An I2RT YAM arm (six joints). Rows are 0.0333 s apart.
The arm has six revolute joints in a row. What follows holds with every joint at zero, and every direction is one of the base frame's.
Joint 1 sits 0.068 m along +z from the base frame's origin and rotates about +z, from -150 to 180 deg.
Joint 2 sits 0.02 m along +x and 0.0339 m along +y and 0.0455 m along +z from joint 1 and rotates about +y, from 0 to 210 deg.
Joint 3 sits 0.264 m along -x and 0.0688 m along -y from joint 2 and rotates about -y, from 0 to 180 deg.
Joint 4 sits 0.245 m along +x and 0.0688 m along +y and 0.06 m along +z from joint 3 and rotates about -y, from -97 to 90 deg.
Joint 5 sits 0.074 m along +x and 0.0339 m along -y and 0.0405 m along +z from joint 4 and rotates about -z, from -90 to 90 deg.
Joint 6 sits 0.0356 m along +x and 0.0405 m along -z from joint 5 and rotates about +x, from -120 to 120 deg.
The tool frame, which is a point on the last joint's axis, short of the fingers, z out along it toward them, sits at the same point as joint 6; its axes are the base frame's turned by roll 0, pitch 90 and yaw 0 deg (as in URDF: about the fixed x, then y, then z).
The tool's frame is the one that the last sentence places.
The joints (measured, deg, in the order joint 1, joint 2, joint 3, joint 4, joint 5, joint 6), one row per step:
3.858, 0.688, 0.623, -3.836, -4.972, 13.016
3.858, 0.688, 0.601, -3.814, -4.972, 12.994
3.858, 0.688, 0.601, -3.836, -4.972, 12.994
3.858, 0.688, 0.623, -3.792, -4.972, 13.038
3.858, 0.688, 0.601, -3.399, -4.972, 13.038
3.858, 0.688, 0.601, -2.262, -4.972, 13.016
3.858, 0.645, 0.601, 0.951, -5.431, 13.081
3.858, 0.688, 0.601, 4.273, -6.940, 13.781
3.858, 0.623, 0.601, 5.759, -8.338, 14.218
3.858, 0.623, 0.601, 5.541, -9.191, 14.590
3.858, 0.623, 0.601, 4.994, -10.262, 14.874
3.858, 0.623, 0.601, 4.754, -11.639, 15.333
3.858, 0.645, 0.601, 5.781, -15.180, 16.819
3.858, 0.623, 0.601, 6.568, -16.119, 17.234
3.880, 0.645, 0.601, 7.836, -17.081, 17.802
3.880, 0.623, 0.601, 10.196, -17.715, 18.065
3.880, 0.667, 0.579, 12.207, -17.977, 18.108
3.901, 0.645, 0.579, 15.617, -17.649, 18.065
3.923, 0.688, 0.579, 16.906, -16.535, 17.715
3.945, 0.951, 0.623, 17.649, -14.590, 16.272
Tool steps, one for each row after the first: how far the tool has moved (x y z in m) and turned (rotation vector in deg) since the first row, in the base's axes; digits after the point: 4 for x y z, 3 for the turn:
0.0000, 0.0000, -0.0001, -0.022, -0.003, 0.001
0.0000, 0.0000, -0.0001, -0.023, 0.019, 0.001
0.0000, 0.0000, 0.0001, 0.025, -0.041, -0.001
0.0001, 0.0000, 0.0007, 0.050, -0.411, -0.001
0.0002, 0.0000, 0.0029, 0.104, -1.548, 0.000
0.0002, 0.0003, 0.0091, 0.400, -4.786, 0.457
-0.0002, 0.0012, 0.0153, 1.294, -7.938, 1.971
-0.0007, 0.0020, 0.0182, 1.778, -9.397, 3.388
-0.0008, 0.0026, 0.0178, 2.121, -9.099, 4.245
-0.0009, 0.0032, 0.0168, 2.370, -8.479, 5.312
-0.0010, 0.0040, 0.0163, 2.800, -8.117, 6.688
-0.0018, 0.0061, 0.0182, 4.183, -8.681, 10.273
-0.0022, 0.0067, 0.0197, 4.539, -9.352, 11.248
-0.0027, 0.0072, 0.0220, 5.013, -10.411, 12.295
-0.0036, 0.0076, 0.0264, 5.134, -12.696, 13.037
-0.0043, 0.0077, 0.0299, 5.066, -14.617, 13.381
-0.0058, 0.0074, 0.0362, 4.900, -18.078, 13.206
-0.0061, 0.0068, 0.0385, 4.645, -19.468, 12.127
-0.0058, 0.0057, 0.0398, 3.476, -20.424, 10.065

